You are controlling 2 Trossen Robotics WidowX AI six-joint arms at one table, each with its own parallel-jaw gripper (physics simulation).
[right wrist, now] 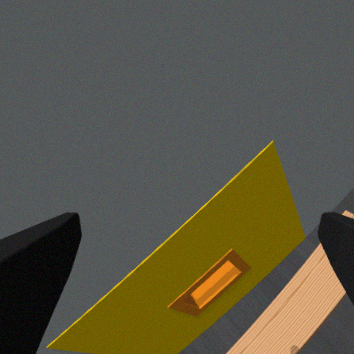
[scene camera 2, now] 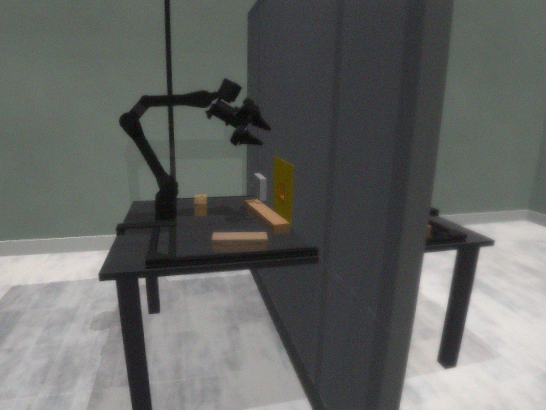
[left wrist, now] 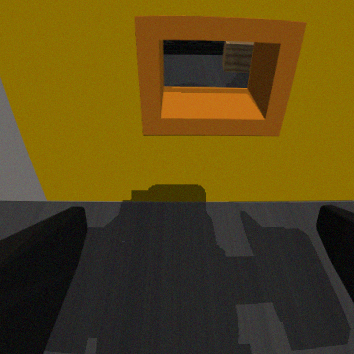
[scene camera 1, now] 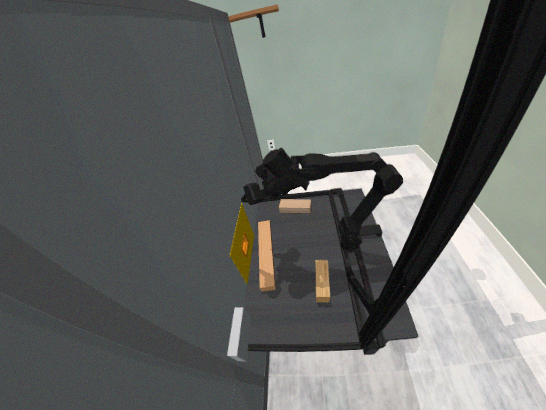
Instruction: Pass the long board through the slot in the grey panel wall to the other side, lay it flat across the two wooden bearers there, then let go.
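Frame: origin at the left arm's base, x ahead, y left, z up, level; centimetres.
Seen in the pictures: left gripper, fingertip midpoint: [left wrist: 204,217]; right gripper, fingertip midpoint: [right wrist: 202,224] [scene camera 2: 266,136]; right arm's base, origin of the base link: [scene camera 2: 165,218] [left wrist: 180,41] [scene camera 1: 350,246].
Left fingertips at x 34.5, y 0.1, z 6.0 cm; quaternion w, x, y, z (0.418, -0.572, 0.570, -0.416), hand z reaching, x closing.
Note:
Offsets run from my left fingertips to a thing's top centre. "*": to the spot under its first point.
The long board {dx +20.8, dy +0.3, dz -4.6 cm} [scene camera 1: 265,250] [scene camera 2: 267,215] [right wrist: 292,310] lies flat on the right arm's table, alongside the grey panel wall [scene camera 1: 125,125] [scene camera 2: 340,150] [right wrist: 125,100]. The orange-lined slot {* dx +13.0, dy +0.7, dz -0.3 cm} [scene camera 1: 245,244] [scene camera 2: 282,192] [left wrist: 215,127] [right wrist: 243,265] opens in a yellow square on the wall. My right gripper [scene camera 1: 247,200] [scene camera 2: 265,136] [right wrist: 202,224] is open and empty, tilted down, above the board and near the wall. My left gripper [left wrist: 204,217] is open and empty, facing the wall below the slot. The bearers beyond the wall are mostly hidden; a small wooden piece {dx -24.8, dy +25.9, dz -3.5 cm} [scene camera 2: 428,230] shows there.
Two shorter wooden blocks lie on the right arm's table: a pale one {dx +34.6, dy +27.6, dz -4.1 cm} [scene camera 1: 295,205] [scene camera 2: 239,238] near its edge and a yellowish one {dx +43.6, dy -15.0, dz -2.9 cm} [scene camera 1: 322,280] [scene camera 2: 200,205] nearer the arm's base. A light grey block {* dx +15.3, dy -35.0, dz +2.1 cm} [scene camera 1: 235,332] [scene camera 2: 260,186] is at the wall beside the yellow square.

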